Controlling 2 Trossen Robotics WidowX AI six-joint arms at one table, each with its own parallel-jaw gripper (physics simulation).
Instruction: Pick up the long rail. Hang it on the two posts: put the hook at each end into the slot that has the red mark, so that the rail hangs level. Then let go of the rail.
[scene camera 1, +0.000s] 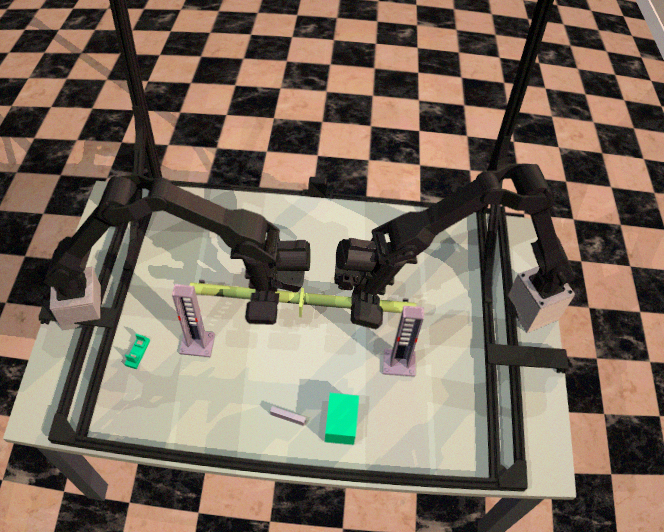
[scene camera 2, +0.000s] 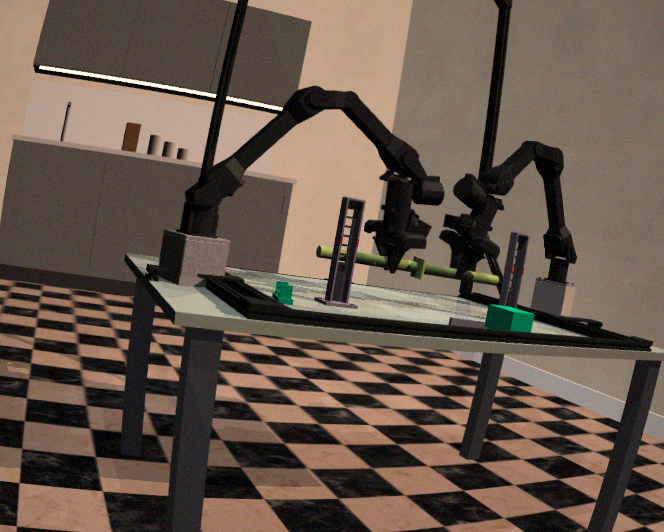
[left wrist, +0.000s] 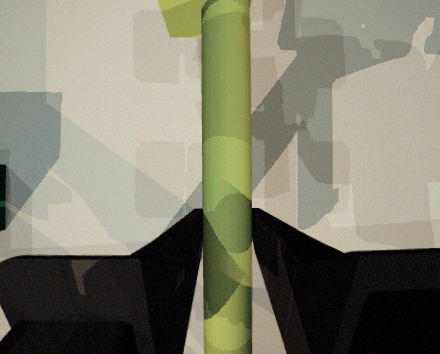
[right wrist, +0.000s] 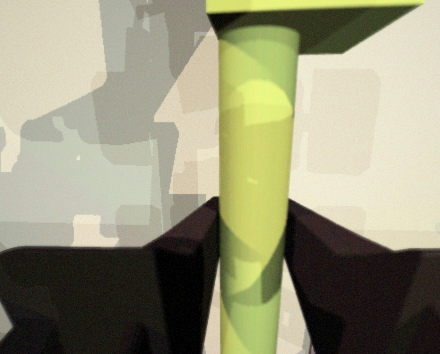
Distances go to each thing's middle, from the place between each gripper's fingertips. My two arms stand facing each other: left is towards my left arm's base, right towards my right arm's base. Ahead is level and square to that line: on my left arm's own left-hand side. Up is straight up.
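Labels:
Counting from my left hand, I find the yellow-green rail (scene camera 1: 300, 298) 10 mm behind it and 110 mm to the right of it. The green block (scene camera 1: 341, 424) is 60 mm below that same left hand, 240 mm ahead of it and 30 mm to the right of it.
My right gripper is 2 cm below the yellow-green rail, 1 cm short of it and 7 cm to the right of it. From my right hand, the green block is 5 cm below, 15 cm to the left and 26 cm ahead.

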